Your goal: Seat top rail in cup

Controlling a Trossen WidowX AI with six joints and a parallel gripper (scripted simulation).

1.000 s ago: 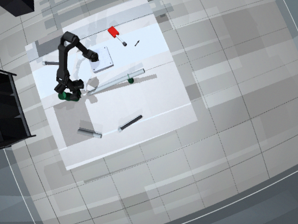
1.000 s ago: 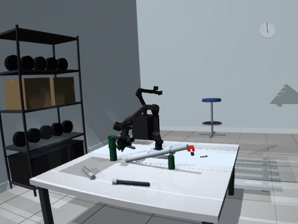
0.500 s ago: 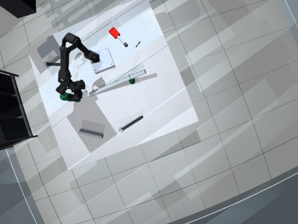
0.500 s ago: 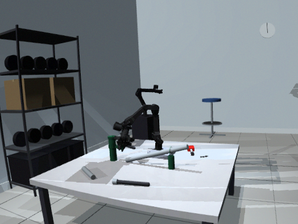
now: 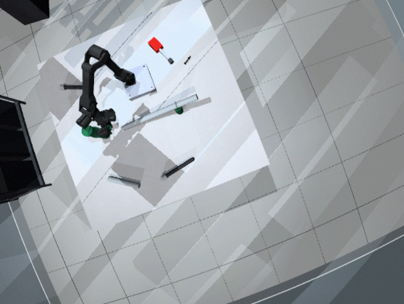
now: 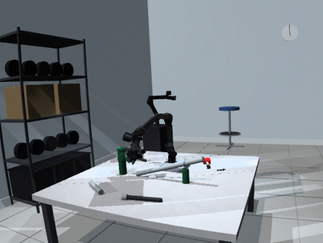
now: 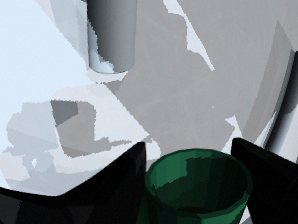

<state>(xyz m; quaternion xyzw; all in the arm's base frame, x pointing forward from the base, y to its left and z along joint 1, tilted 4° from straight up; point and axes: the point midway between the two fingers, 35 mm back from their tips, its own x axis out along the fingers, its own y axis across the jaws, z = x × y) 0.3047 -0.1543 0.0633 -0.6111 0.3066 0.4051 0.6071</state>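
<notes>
The green rail-end cup lies 30 mm to the right of my gripper tip, 30 mm above it and 10 mm behind it. The rest, counted from my gripper tip: small green post 430 mm to the left, 70 mm behind, 10 mm above; small bolt 530 mm to the left, 400 mm behind, 80 mm below; short grey tube 330 mm ahead, 70 mm below, 10 mm to the right.
</notes>
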